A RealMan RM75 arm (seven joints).
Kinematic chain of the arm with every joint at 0, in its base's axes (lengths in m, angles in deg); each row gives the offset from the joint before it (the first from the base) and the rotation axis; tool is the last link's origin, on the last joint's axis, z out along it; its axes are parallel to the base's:
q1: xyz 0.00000 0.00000 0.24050 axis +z
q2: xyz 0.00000 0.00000 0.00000 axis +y
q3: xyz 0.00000 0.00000 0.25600 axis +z
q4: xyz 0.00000 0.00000 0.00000 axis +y
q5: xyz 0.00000 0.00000 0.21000 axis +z
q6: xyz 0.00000 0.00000 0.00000 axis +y
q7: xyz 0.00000 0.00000 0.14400 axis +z
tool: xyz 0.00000 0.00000 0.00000
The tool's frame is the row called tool.
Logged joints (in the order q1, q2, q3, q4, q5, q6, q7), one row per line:
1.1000, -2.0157, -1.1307, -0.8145, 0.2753, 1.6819, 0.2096
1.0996, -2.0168, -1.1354, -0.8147, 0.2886, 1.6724, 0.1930
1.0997, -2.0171, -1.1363, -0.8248, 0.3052, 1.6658, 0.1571
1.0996, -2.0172, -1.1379, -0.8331, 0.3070, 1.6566, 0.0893
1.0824, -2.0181, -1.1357, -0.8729, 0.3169, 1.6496, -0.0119
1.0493, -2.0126, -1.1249, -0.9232, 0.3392, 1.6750, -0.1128
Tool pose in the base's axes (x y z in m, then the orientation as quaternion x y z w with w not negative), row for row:
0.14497, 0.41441, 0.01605, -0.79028, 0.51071, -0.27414, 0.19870
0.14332, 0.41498, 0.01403, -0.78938, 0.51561, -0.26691, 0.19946
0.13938, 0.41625, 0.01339, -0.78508, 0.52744, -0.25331, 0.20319
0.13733, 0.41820, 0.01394, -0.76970, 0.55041, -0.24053, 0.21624
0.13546, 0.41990, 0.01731, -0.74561, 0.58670, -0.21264, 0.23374
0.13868, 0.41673, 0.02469, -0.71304, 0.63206, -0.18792, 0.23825
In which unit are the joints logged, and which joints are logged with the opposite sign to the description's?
The joints are logged in radians. Opposite sign: q2, q7.
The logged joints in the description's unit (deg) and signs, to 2 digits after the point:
63.03, 115.49, -64.78, -46.67, 15.77, 96.37, -12.01
63.00, 115.55, -65.05, -46.68, 16.54, 95.82, -11.06
63.01, 115.57, -65.11, -47.26, 17.49, 95.44, -9.00
63.00, 115.58, -65.20, -47.73, 17.59, 94.92, -5.12
62.02, 115.63, -65.07, -50.01, 18.16, 94.52, 0.68
60.12, 115.31, -64.45, -52.90, 19.43, 95.97, 6.46

